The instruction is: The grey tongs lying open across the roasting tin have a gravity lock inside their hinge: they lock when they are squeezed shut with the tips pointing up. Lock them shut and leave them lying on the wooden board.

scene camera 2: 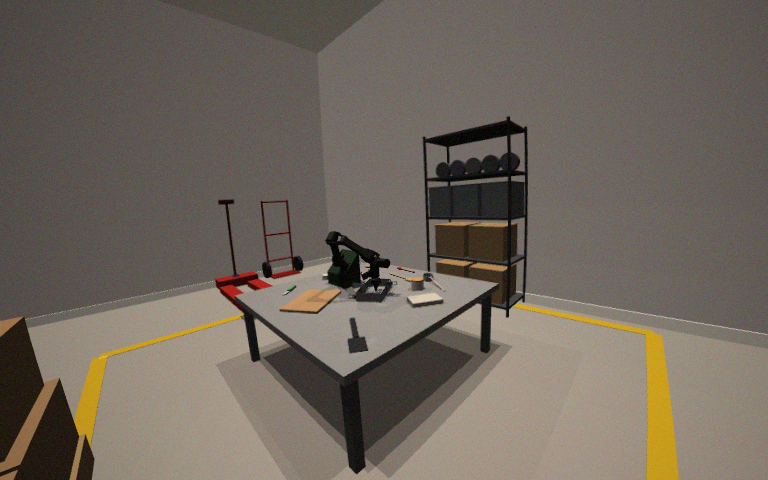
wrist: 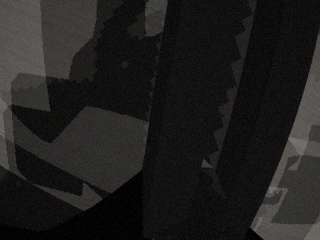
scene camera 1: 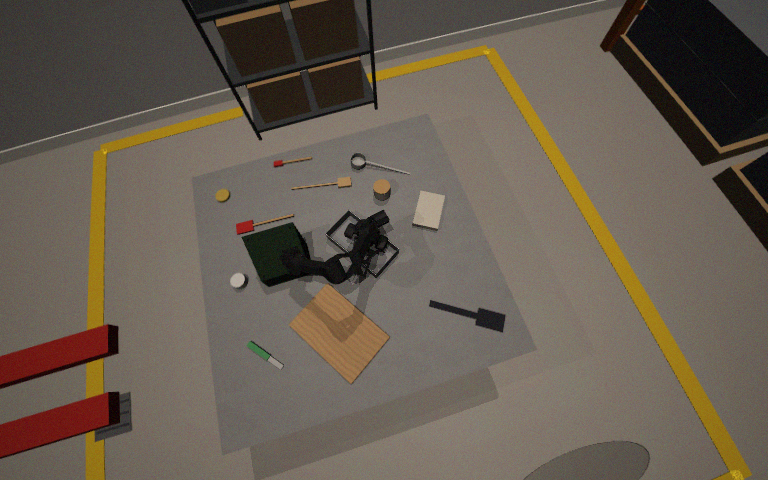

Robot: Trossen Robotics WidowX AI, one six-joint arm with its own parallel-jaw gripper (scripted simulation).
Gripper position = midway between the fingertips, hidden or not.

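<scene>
My gripper [wrist: 170,171] is there to see, and so is a roasting tin [wrist: 84,84]. I also see a wooden board [scene camera 2: 312,301], a white block [scene camera 1: 429,207] and a black spatula [scene camera 1: 485,318]. In the wrist view the block is out of frame, and the spatula is out of frame in the wrist view as well.
</scene>
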